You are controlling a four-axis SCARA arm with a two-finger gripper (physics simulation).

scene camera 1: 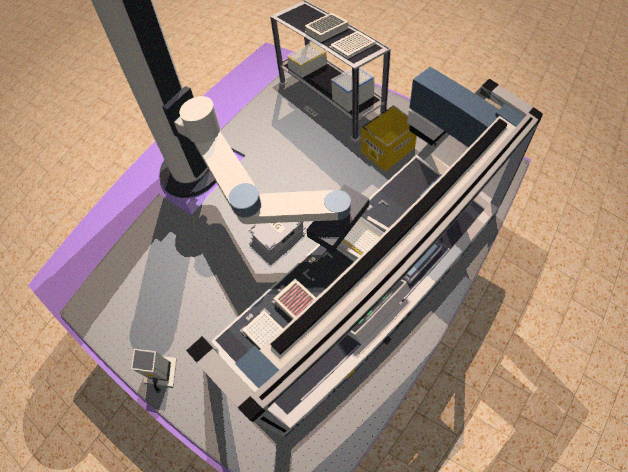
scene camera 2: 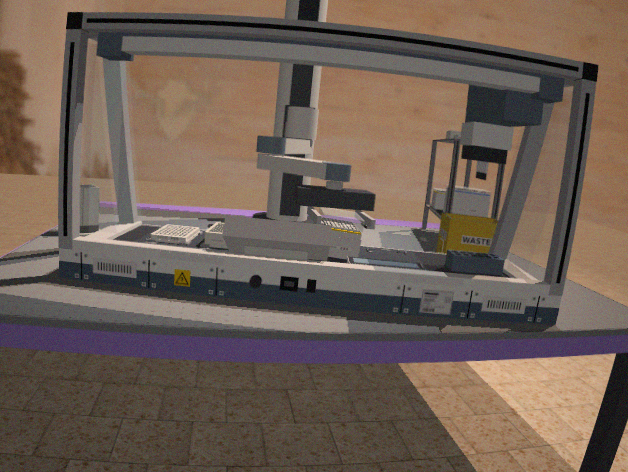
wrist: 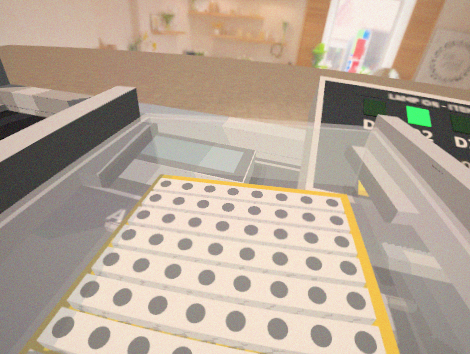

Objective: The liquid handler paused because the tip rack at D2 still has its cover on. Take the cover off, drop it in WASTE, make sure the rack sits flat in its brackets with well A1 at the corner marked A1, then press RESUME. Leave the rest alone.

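Places are measured from the arm's base along level axes (x right, y back, z down), in centimetres.
Where they show: gripper, fingertip midpoint: [scene camera 2: 346, 222] [wrist: 253, 121]; arm's base at its link origin: [scene camera 1: 191, 169].
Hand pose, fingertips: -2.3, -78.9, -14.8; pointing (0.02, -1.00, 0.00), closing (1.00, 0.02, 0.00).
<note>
Things, the pixels of their top centre, and the offset from my fingertips, as dx, dy, dz. "pt": a spot on its surface instead.
- clear cover at its top centre: [wrist: 214, 260] [scene camera 1: 363, 234] -0.6, +8.1, -1.1
- D2 lamp at its top centre: [wrist: 421, 110] +11.6, -5.8, +0.0
- yellow WASTE bin at its top centre: [scene camera 2: 473, 218] [scene camera 1: 390, 124] -41.9, +22.4, +0.1
- pink-striped rack at its top centre: [scene camera 2: 228, 228] [scene camera 1: 300, 303] +23.8, +12.8, +5.2
- white plate at its top centre: [scene camera 2: 175, 230] [scene camera 1: 268, 335] +36.0, +15.0, +6.9
- shelf unit at a spot on its surface: [scene camera 1: 355, 101] pt -39.5, +34.8, -6.4
- grey box at its top centre: [scene camera 1: 275, 223] +6.3, +34.8, +8.0
My gripper [scene camera 2: 339, 219] [wrist: 253, 121] is shut on the clear cover [wrist: 190, 121], above the tip rack. The white, yellow-edged tip rack [scene camera 1: 364, 238] [scene camera 2: 344, 226] [wrist: 225, 250] stands on the deck, visible through the cover and lower than the fingers in the wrist view. Whether it sits fully flat I cannot tell. A partly readable "A" marking [wrist: 116, 219] lies by its left edge. The D2 lamp [wrist: 418, 116] glows green on the panel. The yellow WASTE bin [scene camera 1: 388, 144] [scene camera 2: 464, 230] stands beyond the deck's far end. I cannot make out RESUME.
The overhead rail [scene camera 1: 395, 228] [scene camera 2: 329, 58] spans the deck. A pink-striped rack [scene camera 1: 295, 299] and a white plate [scene camera 1: 263, 328] stand farther along it. A blue-grey head [scene camera 1: 451, 106] [scene camera 2: 502, 106] hangs near WASTE. A shelf unit [scene camera 1: 355, 101] stands behind WASTE. A grey box [scene camera 1: 276, 238] sits below the arm.
</note>
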